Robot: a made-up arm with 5 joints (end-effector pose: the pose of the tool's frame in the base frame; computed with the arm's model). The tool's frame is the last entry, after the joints.
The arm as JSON. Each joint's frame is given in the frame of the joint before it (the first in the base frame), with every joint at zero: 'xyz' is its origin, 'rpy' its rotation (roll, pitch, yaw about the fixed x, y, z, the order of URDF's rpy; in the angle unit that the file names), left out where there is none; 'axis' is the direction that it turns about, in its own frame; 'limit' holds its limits. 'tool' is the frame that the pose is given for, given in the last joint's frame.
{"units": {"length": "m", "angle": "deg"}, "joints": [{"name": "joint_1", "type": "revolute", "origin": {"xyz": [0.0, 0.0, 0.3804]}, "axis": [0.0, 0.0, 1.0], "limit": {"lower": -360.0, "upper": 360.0}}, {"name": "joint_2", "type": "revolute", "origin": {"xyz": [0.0, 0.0, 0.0], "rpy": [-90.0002, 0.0, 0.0]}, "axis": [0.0, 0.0, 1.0], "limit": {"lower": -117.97, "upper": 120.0}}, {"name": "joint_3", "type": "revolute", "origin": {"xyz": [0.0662, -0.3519, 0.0]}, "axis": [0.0, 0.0, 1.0], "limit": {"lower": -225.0, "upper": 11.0}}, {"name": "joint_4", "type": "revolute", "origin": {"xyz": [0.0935, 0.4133, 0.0]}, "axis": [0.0, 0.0, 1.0], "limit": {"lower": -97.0, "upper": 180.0}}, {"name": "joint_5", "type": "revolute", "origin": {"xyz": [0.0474, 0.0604, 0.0], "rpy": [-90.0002, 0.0, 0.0]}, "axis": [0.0, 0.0, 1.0], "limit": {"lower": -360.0, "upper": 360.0}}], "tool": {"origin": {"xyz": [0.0, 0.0, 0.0]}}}
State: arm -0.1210 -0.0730 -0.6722 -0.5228 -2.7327
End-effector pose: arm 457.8 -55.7 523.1 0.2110 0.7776 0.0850 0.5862
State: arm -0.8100 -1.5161 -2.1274 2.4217 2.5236
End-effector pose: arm -383.1 402.4 807.0 0.0785 0.8154 -0.3756 0.4335
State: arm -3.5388 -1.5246 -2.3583 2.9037 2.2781
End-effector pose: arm 571.7 -239.8 710.1 -0.8586 -0.2039 0.3799 0.2772
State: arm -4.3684 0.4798 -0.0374 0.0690 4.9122
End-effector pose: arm -47.4 132.3 172.6 -0.0697 0.9650 -0.2436 0.0679
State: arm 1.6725 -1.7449 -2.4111 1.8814 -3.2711
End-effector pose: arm 75.4 -739.2 598.7 -0.3293 0.2608 0.6327 0.6506
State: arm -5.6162 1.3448 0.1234 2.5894 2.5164
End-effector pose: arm -19.4 -15.3 333.8 -0.2662 0.3530 0.0187 0.8967
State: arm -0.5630 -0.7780 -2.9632 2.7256 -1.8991
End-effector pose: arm -367.0 231.6 974.4 0.6860 0.5413 0.1620 0.4585
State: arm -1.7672 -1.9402 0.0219 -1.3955 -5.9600
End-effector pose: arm 10.2 51.4 595.1 -0.0431 0.0744 0.7477 0.6584
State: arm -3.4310 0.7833 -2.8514 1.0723 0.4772
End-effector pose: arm -661.6 197.0 869.3 -0.3286 -0.8148 0.0448 0.4755
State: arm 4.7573 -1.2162 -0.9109 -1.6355 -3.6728
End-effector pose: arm -3.5 79.0 883.9 -0.1458 -0.2685 -0.8156 0.4914
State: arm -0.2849 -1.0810 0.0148 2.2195 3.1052
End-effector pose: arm 87.9 -25.8 418.6 -0.1039 -0.8318 -0.0872 0.5382
